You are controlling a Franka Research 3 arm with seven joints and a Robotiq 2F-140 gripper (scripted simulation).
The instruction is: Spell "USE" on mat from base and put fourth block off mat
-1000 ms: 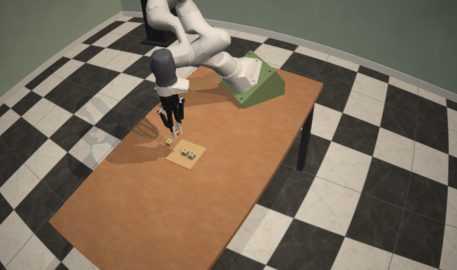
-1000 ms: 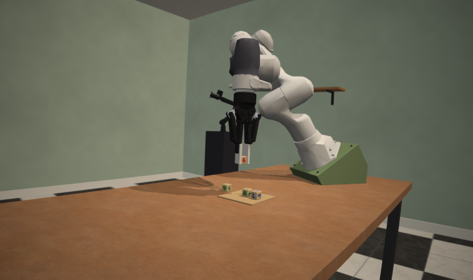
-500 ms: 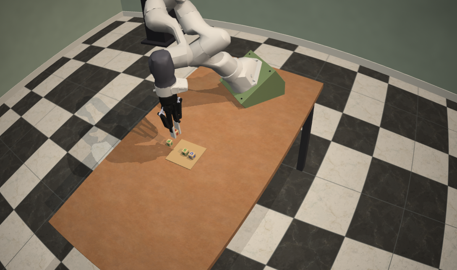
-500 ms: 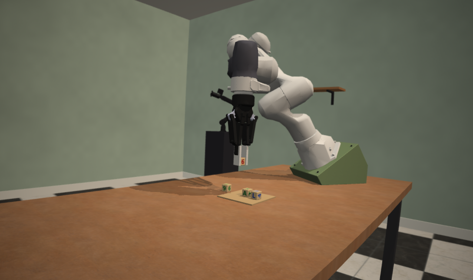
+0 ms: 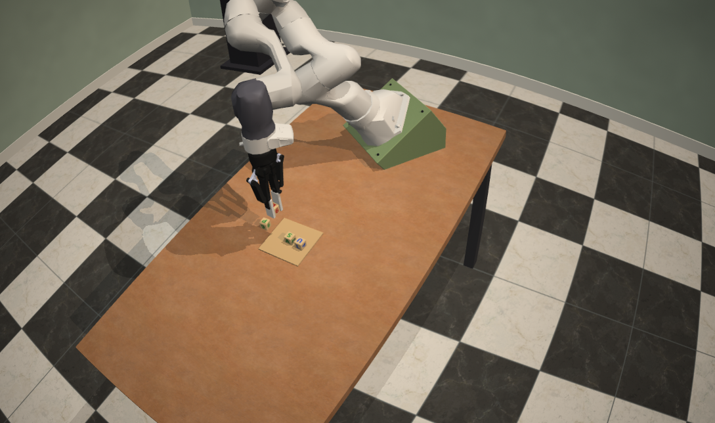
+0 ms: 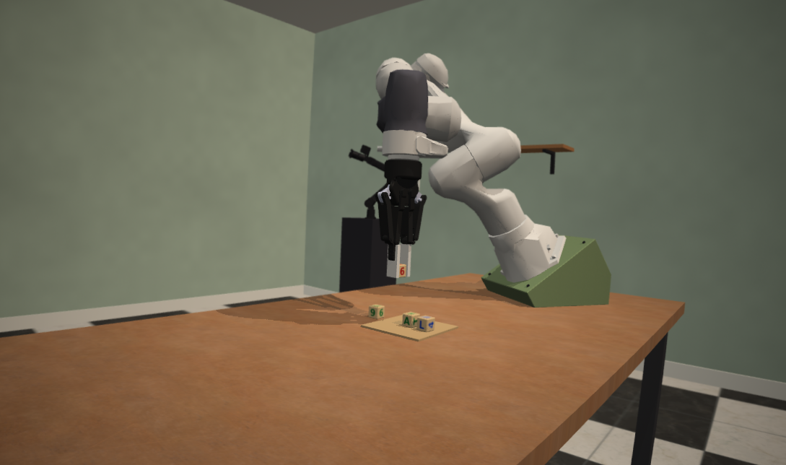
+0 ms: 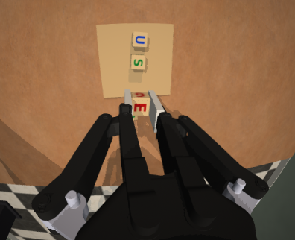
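Right now the S block is 110 mm below my hand, 40 mm to the left of it and 10 mm ahead of it. Round my hand: E block (20 mm below); mat (130 mm below, 40 mm to the left); green P block (120 mm below, 60 mm to the right, 10 mm behind).
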